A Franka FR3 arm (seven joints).
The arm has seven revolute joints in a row. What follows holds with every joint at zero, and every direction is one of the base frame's.
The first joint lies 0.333 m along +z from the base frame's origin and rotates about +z.
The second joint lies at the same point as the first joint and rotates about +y.
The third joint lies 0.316 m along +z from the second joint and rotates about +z.
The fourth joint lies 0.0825 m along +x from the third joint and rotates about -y.
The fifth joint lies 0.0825 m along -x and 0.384 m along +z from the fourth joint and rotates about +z.
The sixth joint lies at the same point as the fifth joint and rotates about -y.
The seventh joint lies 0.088 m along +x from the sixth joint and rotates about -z.
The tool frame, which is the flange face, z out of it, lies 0.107 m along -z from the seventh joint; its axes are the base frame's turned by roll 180, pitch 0 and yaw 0 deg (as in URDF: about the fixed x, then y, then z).
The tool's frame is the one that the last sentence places.
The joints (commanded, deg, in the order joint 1, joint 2, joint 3, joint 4, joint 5, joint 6, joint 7), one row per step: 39.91 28.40 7.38 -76.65 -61.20 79.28 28.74; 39.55 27.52 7.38 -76.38 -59.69 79.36 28.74; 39.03 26.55 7.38 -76.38 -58.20 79.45 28.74; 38.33 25.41 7.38 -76.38 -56.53 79.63 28.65; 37.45 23.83 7.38 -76.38 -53.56 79.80 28.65; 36.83 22.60 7.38 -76.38 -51.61 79.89 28.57; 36.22 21.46 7.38 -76.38 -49.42 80.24 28.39; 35.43 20.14 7.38 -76.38 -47.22 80.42 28.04; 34.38 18.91 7.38 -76.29 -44.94 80.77 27.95
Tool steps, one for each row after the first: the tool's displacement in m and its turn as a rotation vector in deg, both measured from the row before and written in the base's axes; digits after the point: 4 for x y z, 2 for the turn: -0.0005 -0.0037 0.0098 1.80 0.19 -0.68; -0.0001 -0.0056 0.0088 1.66 0.28 -0.79; 0.0004 -0.0072 0.0105 1.91 0.30 -0.86; -0.0012 -0.0088 0.0134 3.12 0.77 -1.31; -0.0013 -0.0065 0.0110 2.14 0.39 -0.82; -0.0014 -0.0054 0.0097 2.38 0.57 -0.55; -0.0013 -0.0078 0.0117 2.36 0.58 -0.70; 0.0004 -0.0094 0.0114 2.61 0.33 -0.98
